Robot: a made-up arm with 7 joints.
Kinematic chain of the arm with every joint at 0, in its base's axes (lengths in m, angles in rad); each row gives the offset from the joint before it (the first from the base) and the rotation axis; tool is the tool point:
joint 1: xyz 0 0.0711 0 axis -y
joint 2: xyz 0 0.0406 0 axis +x
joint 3: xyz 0 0 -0.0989 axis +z
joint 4: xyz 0 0 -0.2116 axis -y
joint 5: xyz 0 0 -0.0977 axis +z
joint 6: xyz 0 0 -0.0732 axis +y
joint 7: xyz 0 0 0 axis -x
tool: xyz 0 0 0
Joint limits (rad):
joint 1: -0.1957..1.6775
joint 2: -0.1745..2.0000
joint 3: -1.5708..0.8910
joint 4: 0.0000..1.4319
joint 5: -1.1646..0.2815
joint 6: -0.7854..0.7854
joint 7: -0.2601..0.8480
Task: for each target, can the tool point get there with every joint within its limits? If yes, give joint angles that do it. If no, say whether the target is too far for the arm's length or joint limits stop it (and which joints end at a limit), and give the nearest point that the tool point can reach.
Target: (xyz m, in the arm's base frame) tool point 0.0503 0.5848 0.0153
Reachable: yes | joints 0.3181 1.5704 -0.0194 0.3125 0.1414 0.6489 0.4302
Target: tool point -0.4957 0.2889 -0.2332
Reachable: no: too far | nearest point -0.2758 0.3912 0.0729 | short by 0.391 m
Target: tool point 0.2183 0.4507 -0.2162
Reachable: yes | joints 0.4620 0.7830 0.3409 0.6623 -0.4273 -0.1181 0.5567
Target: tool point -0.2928 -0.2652 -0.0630
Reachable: no: joint limits stop it (at a limit: joint 1, joint 2, joint 3, joint 4) | nearest point -0.0583 -0.1130 -0.2940 | short by 0.363 m
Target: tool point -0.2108 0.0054 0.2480
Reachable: no: joint limits stop it (at a limit: joint 2, joint 3, joint 4) | nearest point -0.1812 0.3608 0.2132 | short by 0.358 m
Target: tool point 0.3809 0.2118 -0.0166
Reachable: yes | joints 1.3023 0.6362 -1.0256 1.2865 -1.0123 0.5499 -0.1353
